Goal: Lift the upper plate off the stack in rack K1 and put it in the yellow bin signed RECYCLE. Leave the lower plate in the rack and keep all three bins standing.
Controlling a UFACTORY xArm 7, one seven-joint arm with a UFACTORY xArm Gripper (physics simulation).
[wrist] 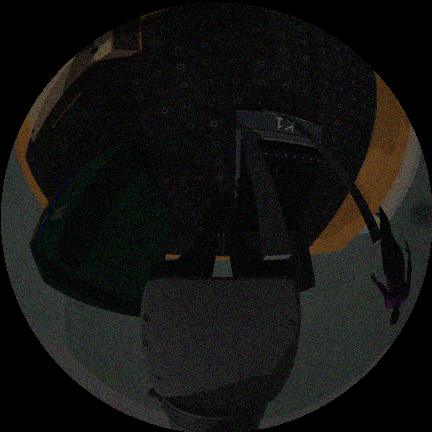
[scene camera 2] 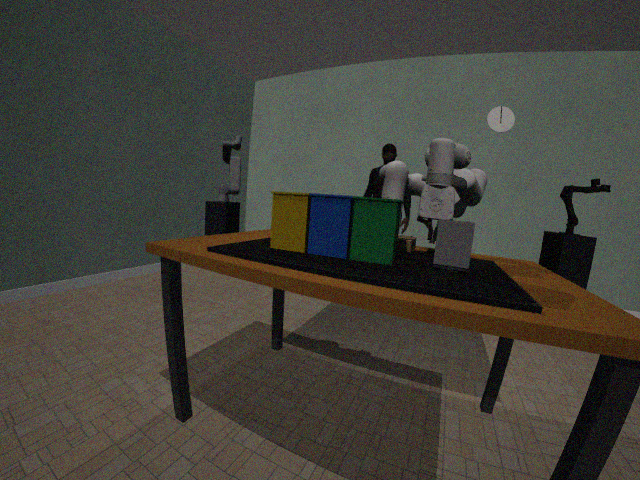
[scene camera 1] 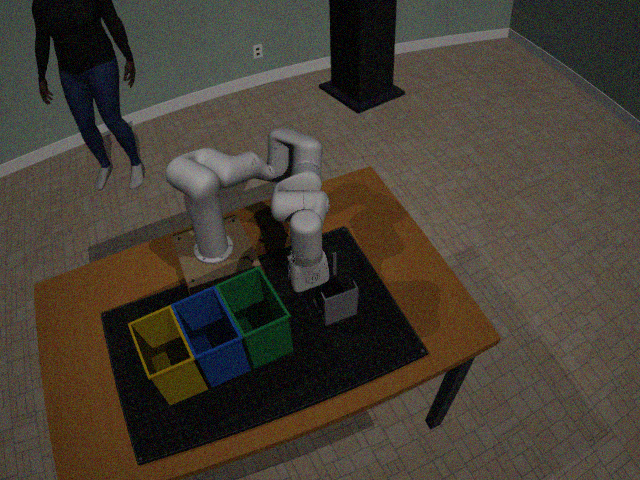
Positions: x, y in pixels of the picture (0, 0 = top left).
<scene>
green bin: wrist 109, 225; scene camera 2; scene camera 1
same spot on green bin: [scene camera 2: 375, 229] = [scene camera 1: 271, 342]
</scene>
